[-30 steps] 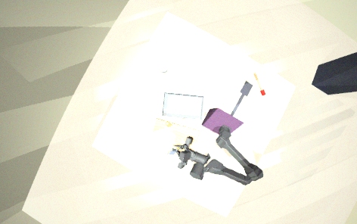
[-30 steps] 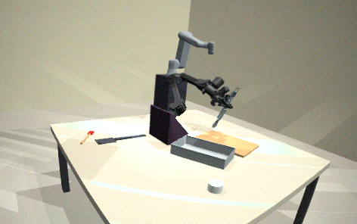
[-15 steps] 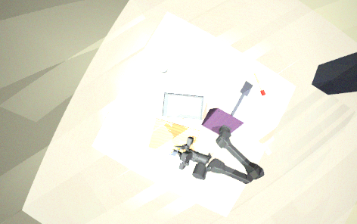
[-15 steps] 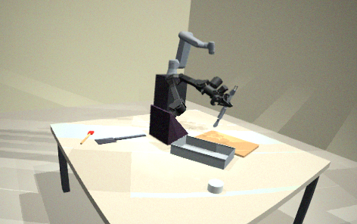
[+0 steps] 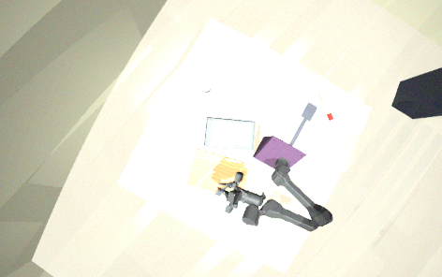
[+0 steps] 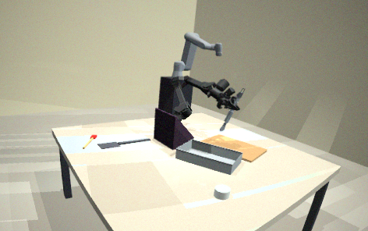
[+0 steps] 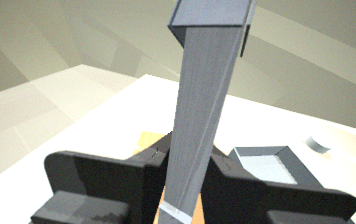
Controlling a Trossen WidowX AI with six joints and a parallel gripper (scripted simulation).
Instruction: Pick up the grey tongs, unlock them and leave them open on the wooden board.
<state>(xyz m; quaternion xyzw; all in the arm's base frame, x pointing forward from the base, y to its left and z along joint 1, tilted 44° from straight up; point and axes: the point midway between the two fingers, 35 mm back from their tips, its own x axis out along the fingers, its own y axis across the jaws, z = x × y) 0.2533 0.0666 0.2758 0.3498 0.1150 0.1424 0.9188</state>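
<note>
My gripper tip is 230 mm above the wooden board. From my gripper tip the other things lie so: white cylinder 460 mm to the right, 330 mm ahead, 220 mm below; grey spatula 550 mm to the right, 350 mm behind, 240 mm below; grey roasting tin 260 mm to the right, 210 mm below, 50 mm ahead.
</note>
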